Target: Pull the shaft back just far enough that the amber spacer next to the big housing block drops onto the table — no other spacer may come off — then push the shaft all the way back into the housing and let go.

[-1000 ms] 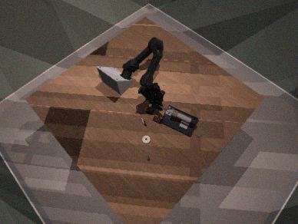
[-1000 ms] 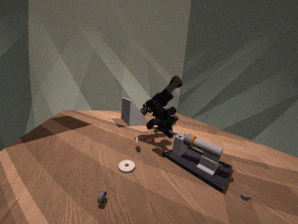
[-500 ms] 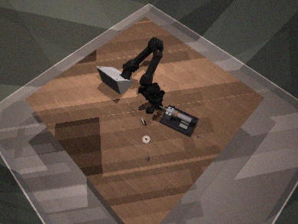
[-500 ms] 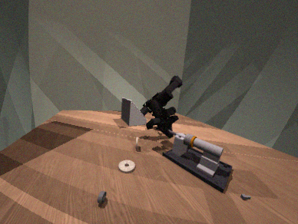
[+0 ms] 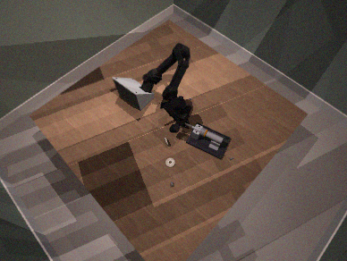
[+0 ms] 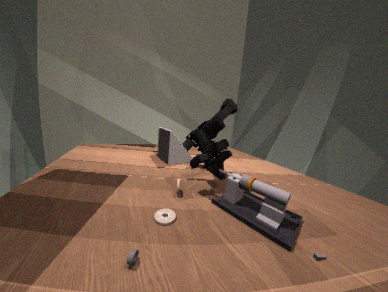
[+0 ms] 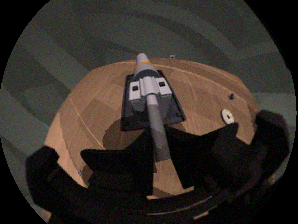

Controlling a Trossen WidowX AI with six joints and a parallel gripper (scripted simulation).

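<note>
Now: the shaft 4 cm ahead of my gripper tip, 2 cm above it and 1 cm to the left of it. The rest, counted from my gripper tip: amber spacer (10 cm ahead, 3 cm to the left, 2 cm above); small dark ring (31 cm to the right, 14 cm ahead, 4 cm below).
</note>
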